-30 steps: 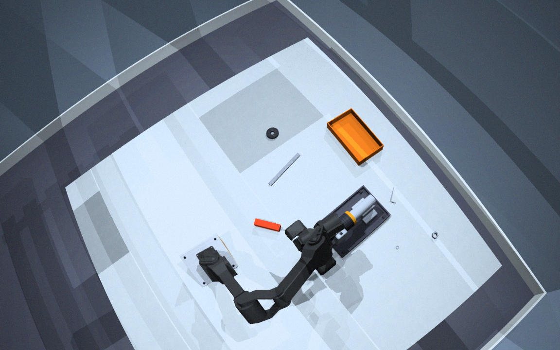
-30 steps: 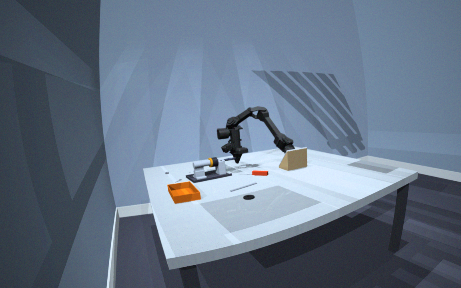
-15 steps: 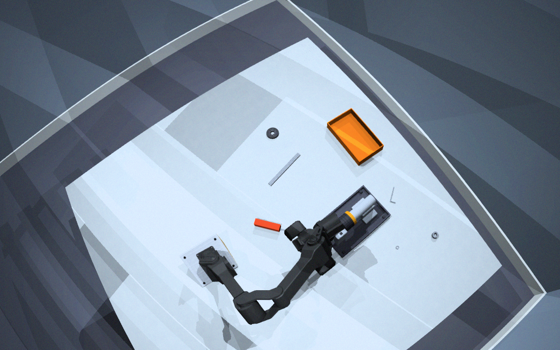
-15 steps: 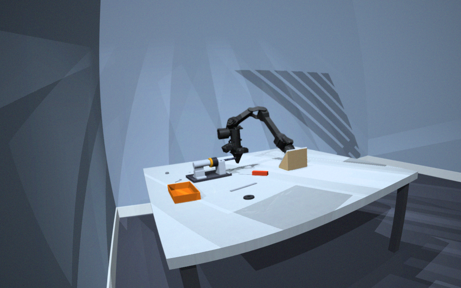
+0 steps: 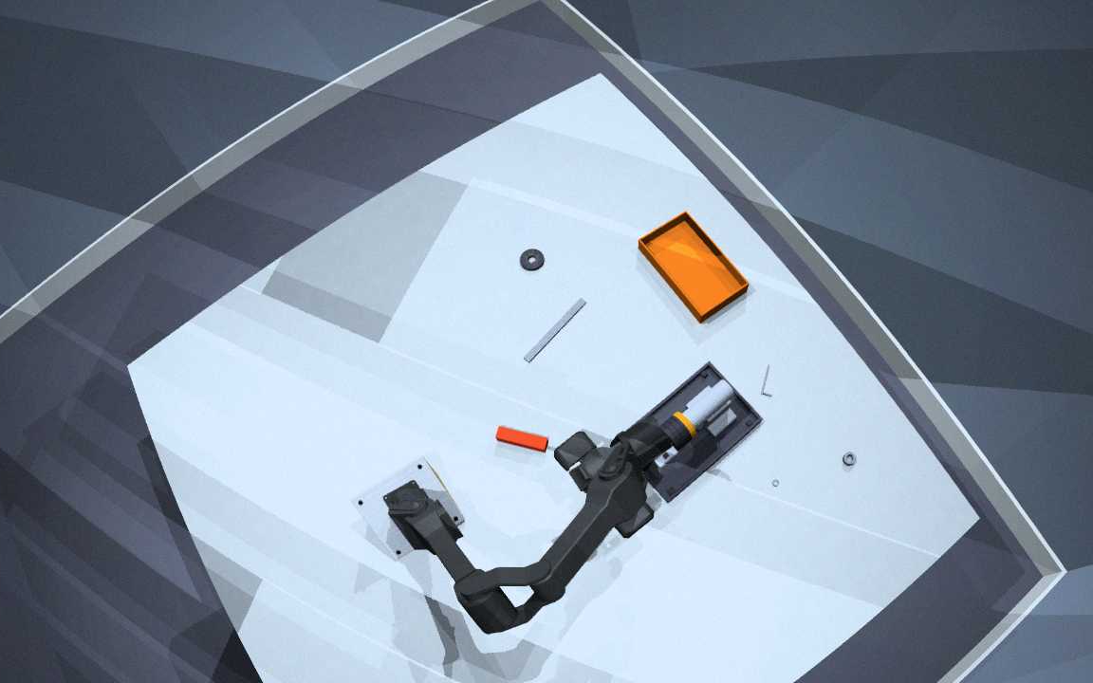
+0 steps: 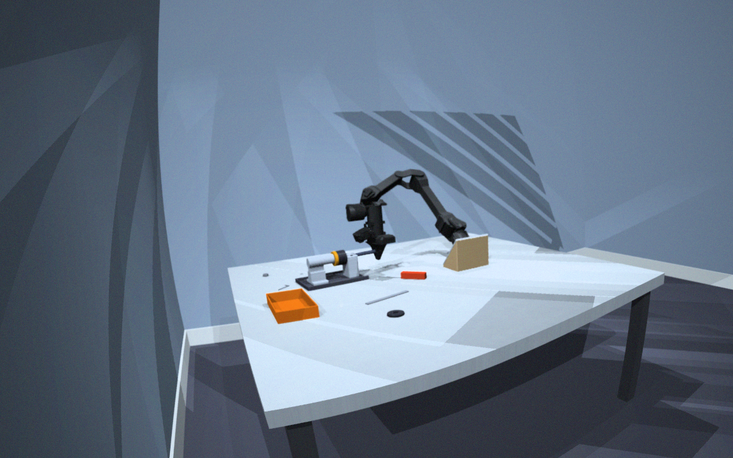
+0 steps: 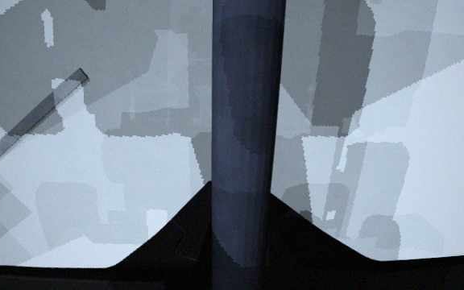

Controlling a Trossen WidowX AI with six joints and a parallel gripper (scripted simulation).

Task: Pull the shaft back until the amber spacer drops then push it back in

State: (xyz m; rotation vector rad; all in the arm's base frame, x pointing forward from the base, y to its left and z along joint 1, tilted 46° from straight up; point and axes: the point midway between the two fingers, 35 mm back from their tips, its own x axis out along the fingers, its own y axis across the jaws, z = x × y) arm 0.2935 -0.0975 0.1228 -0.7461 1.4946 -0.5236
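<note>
Now: the dark shaft 80 mm ahead of my gripper tip, 10 mm to the left of it and 30 mm above it. The rest, counted from my gripper tip: allen key (360 mm ahead, 20 mm to the left, 40 mm below); then amber spacer (170 mm ahead, 20 mm to the left, 30 mm above); then grey strip (100 mm ahead, 330 mm to the left, 40 mm below).
</note>
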